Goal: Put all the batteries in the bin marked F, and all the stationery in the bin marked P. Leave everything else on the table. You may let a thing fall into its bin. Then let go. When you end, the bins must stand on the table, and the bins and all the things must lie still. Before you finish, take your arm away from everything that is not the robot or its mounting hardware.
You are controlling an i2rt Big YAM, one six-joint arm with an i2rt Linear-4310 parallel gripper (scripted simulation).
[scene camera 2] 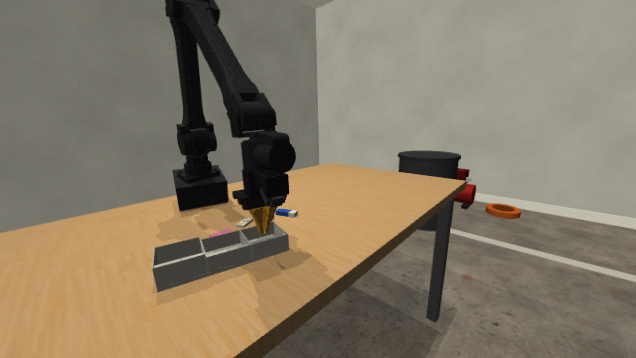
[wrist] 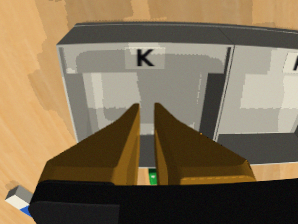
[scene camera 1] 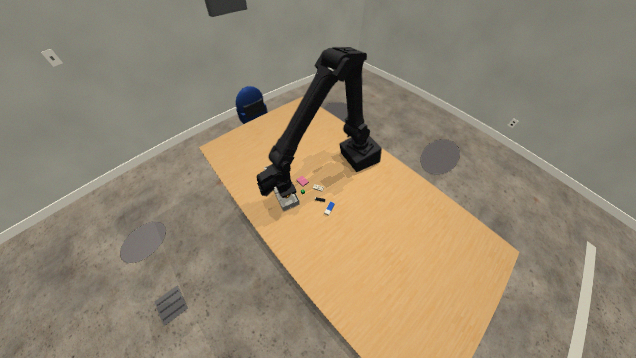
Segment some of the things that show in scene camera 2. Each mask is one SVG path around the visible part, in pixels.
A bin rack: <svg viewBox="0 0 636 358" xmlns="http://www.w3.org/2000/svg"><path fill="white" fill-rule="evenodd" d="M288 233L273 221L270 222L267 234L263 231L263 235L260 235L257 227L253 226L205 239L196 237L154 247L152 270L157 292L289 251Z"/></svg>
